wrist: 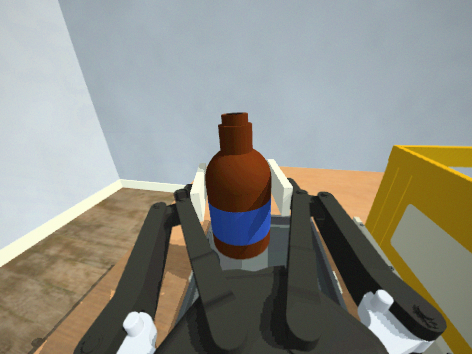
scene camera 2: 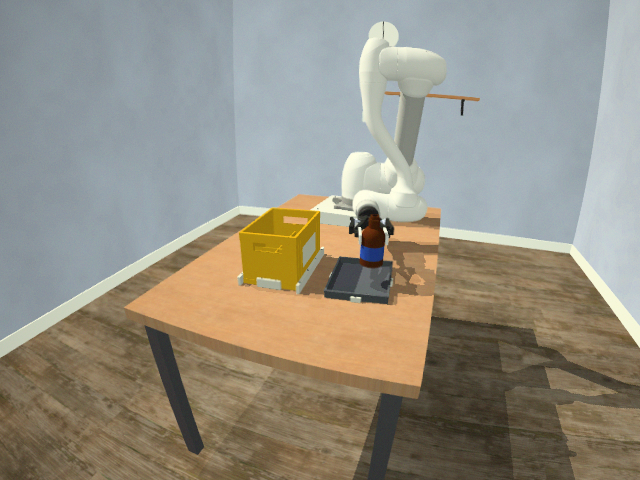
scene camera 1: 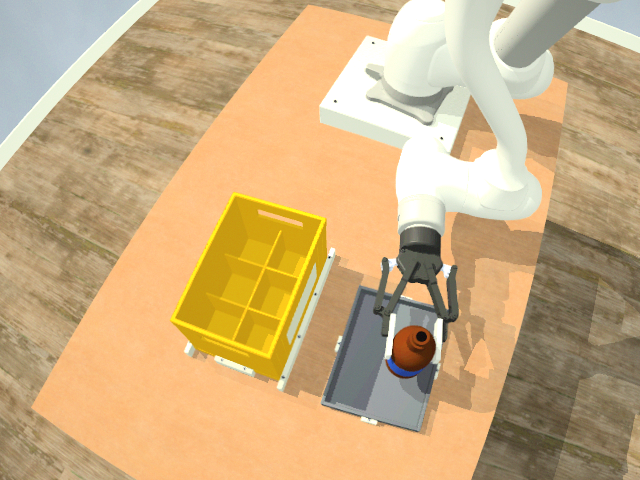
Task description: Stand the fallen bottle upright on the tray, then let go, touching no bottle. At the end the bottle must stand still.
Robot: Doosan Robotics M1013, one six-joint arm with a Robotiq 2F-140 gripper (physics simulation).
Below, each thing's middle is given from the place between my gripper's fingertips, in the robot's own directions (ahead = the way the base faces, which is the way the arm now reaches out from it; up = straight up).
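At this moment my gripper is 10 mm above the brown bottle (scene camera 1: 413, 348), and it is also 10 mm to the left of the bottle and 20 mm past it. As for the white rail (scene camera 1: 295, 349), it is 140 mm below my hand, 20 mm behind it and 220 mm to the right of it.
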